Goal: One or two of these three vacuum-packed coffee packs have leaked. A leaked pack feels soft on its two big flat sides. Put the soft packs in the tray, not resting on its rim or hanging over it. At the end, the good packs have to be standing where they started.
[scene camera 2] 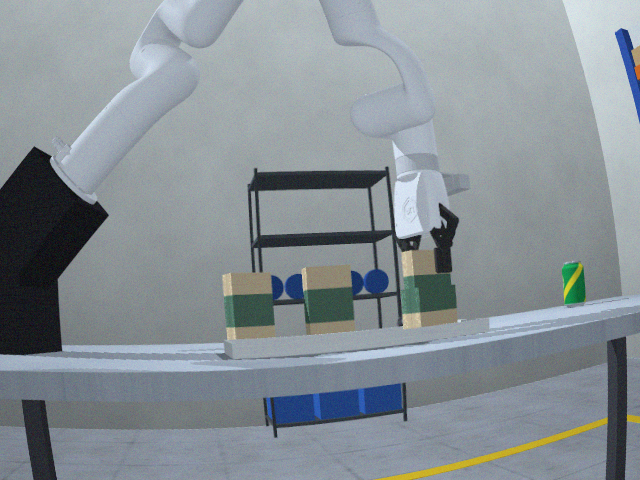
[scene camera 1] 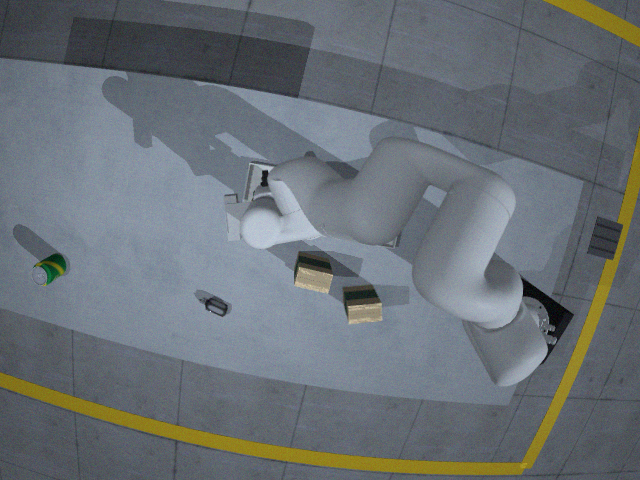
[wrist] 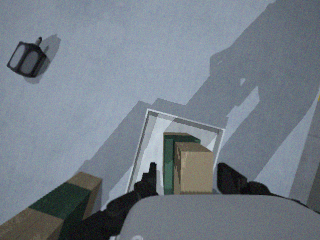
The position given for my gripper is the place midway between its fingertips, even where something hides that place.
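Note:
Tray (scene camera 2: 345, 341). Small dark object (wrist: 29, 57). My gripper (scene camera 2: 428, 275) (wrist: 186, 174).

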